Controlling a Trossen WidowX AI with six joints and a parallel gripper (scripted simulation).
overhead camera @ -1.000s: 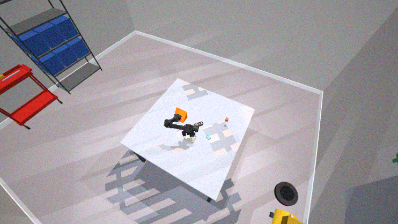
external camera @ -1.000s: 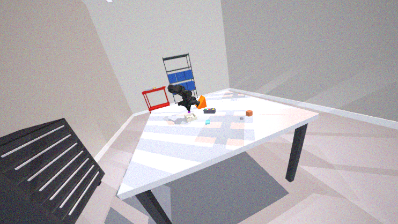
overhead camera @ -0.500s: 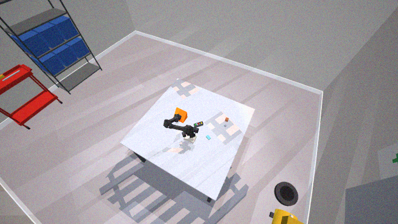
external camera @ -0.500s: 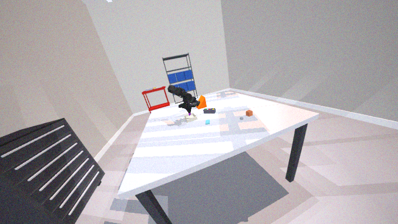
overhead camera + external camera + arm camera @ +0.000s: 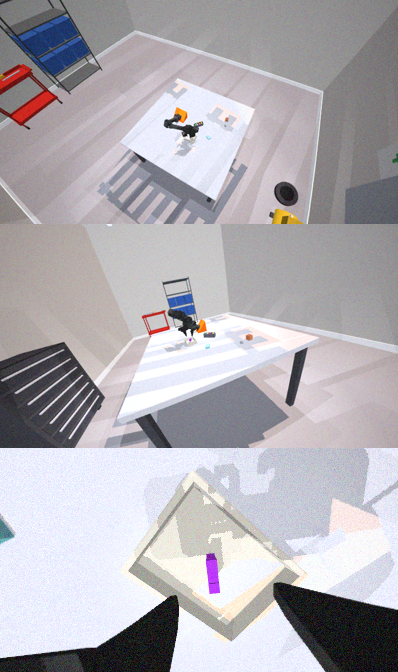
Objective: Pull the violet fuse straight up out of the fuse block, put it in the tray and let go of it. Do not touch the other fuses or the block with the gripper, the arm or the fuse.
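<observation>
Right now the violet fuse is 40 mm below my gripper tip. Also, from my gripper tip: shallow white tray (60 mm below); green fuse (50 mm behind, 170 mm to the left, 40 mm below); white fuse (40 mm behind, 190 mm to the left, 40 mm below).
</observation>
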